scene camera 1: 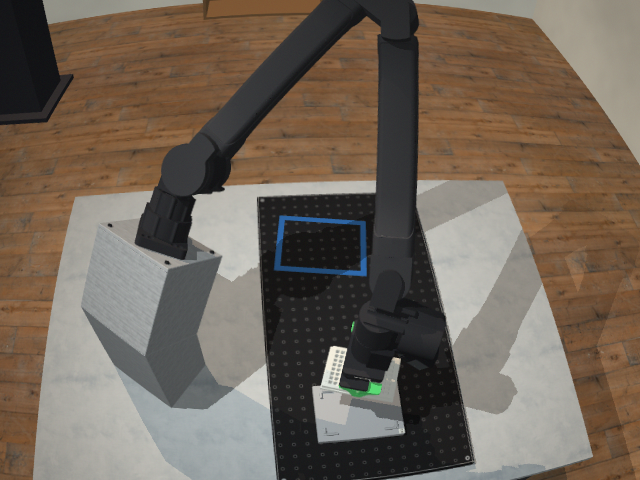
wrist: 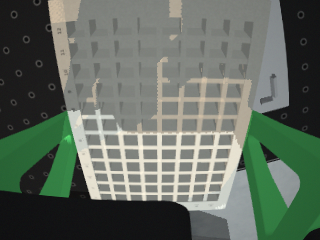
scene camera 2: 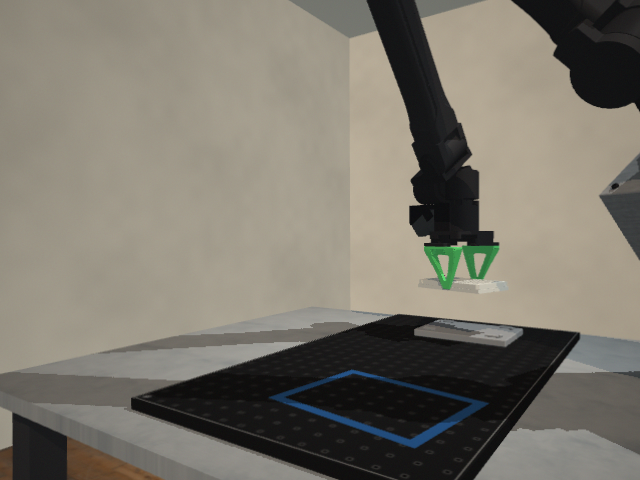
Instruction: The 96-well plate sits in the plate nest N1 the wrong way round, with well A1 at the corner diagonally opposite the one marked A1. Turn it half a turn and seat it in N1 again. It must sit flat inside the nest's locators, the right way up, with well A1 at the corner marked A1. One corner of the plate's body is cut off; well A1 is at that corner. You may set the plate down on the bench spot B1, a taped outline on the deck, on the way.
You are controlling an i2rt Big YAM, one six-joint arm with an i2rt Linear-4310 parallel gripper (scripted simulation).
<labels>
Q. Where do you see a white 96-well plate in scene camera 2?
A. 477, 286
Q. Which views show my gripper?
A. Scene camera 1, the wrist view and scene camera 2: all of them.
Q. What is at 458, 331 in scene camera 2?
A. A grey plate nest N1.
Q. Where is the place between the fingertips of my gripper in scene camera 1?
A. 360, 375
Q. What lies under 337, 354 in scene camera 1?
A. A white 96-well plate.
</labels>
